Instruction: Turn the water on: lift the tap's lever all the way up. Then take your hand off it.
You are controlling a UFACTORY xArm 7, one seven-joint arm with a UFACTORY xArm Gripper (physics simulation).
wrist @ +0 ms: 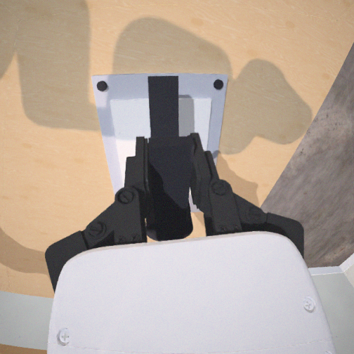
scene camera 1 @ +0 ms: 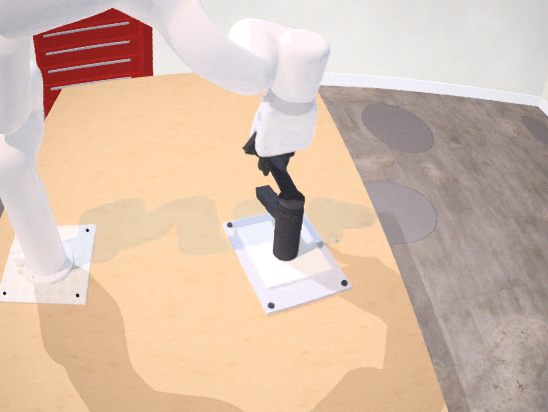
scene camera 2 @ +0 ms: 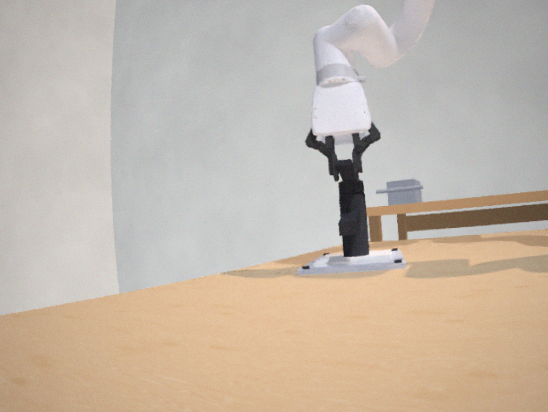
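Pixels of known places: gripper, fingertip midpoint: (scene camera 1: 271, 168) (scene camera 2: 346, 177); arm's base at its link origin: (scene camera 1: 48, 262).
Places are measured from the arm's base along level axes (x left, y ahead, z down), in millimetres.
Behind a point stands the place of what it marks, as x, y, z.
Observation:
The black tap (scene camera 1: 287, 235) @(-28, 493, -79) (scene camera 2: 356, 220) @(99, 460, -75) stands upright on a pale base plate (scene camera 1: 307, 293) @(-106, 523, -5) (scene camera 2: 350, 268) @(112, 471, -3) (wrist: 103, 107). Its spout (scene camera 1: 266, 198) @(67, 470, -84) (scene camera 2: 347, 224) @(117, 470, -70) (wrist: 163, 105) sticks out from the body below the lever. The black lever (scene camera 1: 286, 181) @(22, 494, -158) (scene camera 2: 345, 168) @(79, 478, -160) (wrist: 170, 160) slants steeply up from the top of the tap, tilted over the spout side. My gripper (scene camera 1: 275, 167) @(78, 478, -144) (scene camera 2: 347, 173) @(78, 478, -144) (wrist: 167, 149) points down and is shut on the lever, one finger on each side. In scene camera 1 the fingers partly hide the lever's upper end.
My arm's base plate (scene camera 1: 80, 270) @(-22, 83, 0) is on the wooden table (scene camera 1: 200, 340) @(-188, 324, 3) (scene camera 2: 280, 340) @(443, 410, 3), left of the tap in scene camera 1. A red drawer cabinet (scene camera 1: 90, 50) stands behind the table. A grey box (scene camera 2: 404, 192) sits on a wooden bench (scene camera 2: 465, 204) in the background.

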